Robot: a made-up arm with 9 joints. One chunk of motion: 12 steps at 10 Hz.
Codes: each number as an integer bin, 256 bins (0 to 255) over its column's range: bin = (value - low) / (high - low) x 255, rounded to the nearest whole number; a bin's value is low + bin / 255 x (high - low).
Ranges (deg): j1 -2..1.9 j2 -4.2..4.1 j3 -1.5..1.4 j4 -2.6..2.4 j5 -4.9..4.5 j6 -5.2..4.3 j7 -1.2..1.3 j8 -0.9..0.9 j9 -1..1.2
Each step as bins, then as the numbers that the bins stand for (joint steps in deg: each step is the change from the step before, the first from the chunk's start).
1 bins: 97 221 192 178 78 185 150 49 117
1 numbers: -0.516 2.993 0.684 0.890 -2.025 1.692 0.271 -0.554 0.009
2 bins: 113 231 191 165 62 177 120 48 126
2 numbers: -0.272 3.319 0.672 0.635 -2.615 1.394 -0.024 -0.561 0.087
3 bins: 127 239 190 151 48 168 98 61 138
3 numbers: -0.058 3.579 0.661 0.361 -3.131 1.059 -0.239 -0.469 0.191
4 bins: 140 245 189 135 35 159 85 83 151
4 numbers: 0.141 3.775 0.649 0.047 -3.610 0.724 -0.367 -0.314 0.303
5 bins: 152 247 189 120 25 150 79 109 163
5 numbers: 0.325 3.840 0.649 -0.247 -3.978 0.388 -0.425 -0.131 0.406
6 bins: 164 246 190 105 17 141 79 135 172
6 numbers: 0.508 3.807 0.661 -0.541 -4.273 0.053 -0.425 0.053 0.484
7 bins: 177 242 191 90 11 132 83 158 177
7 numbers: 0.707 3.677 0.672 -0.835 -4.495 -0.282 -0.386 0.215 0.527
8 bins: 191 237 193 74 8 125 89 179 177
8 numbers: 0.921 3.514 0.695 -1.149 -4.605 -0.543 -0.327 0.364 0.527
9 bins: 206 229 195 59 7 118 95 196 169
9 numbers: 1.151 3.254 0.718 -1.443 -4.642 -0.804 -0.269 0.484 0.458
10 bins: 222 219 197 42 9 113 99 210 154
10 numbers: 1.395 2.928 0.740 -1.776 -4.568 -0.990 -0.229 0.582 0.329
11 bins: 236 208 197 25 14 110 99 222 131
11 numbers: 1.609 2.570 0.740 -2.110 -4.384 -1.102 -0.229 0.667 0.130
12 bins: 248 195 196 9 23 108 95 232 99
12 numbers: 1.793 2.147 0.729 -2.424 -4.052 -1.176 -0.269 0.738 -0.146
